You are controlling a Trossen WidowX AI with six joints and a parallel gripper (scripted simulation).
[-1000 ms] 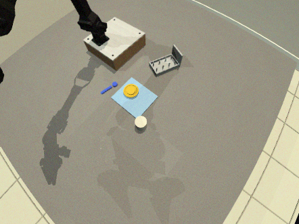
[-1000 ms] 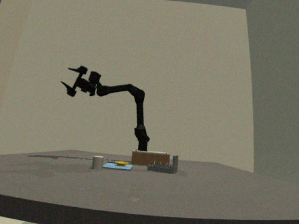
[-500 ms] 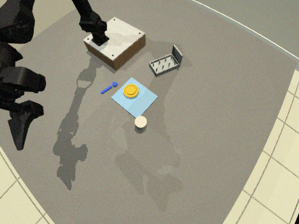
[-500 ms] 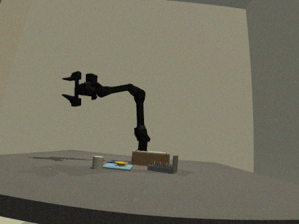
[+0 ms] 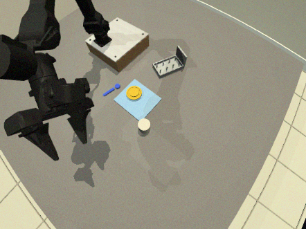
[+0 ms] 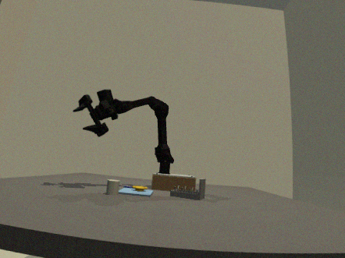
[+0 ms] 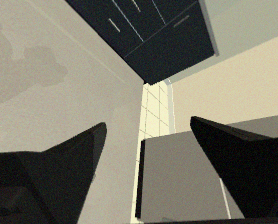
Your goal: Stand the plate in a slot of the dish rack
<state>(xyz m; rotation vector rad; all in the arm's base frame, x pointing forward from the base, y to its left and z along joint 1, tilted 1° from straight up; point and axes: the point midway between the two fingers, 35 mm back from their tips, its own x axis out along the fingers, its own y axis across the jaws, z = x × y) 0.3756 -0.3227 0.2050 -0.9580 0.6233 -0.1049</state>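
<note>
The yellow plate lies 260 mm to the left of my gripper tip, 250 mm below it and 120 mm behind it. The rest, counted from my gripper tip: blue spoon 270 mm below, 220 mm to the left, 210 mm behind; then light blue cloth 270 mm below, 250 mm to the left, 100 mm behind; then cream cup 250 mm below, 190 mm to the left, 10 mm ahead.
</note>
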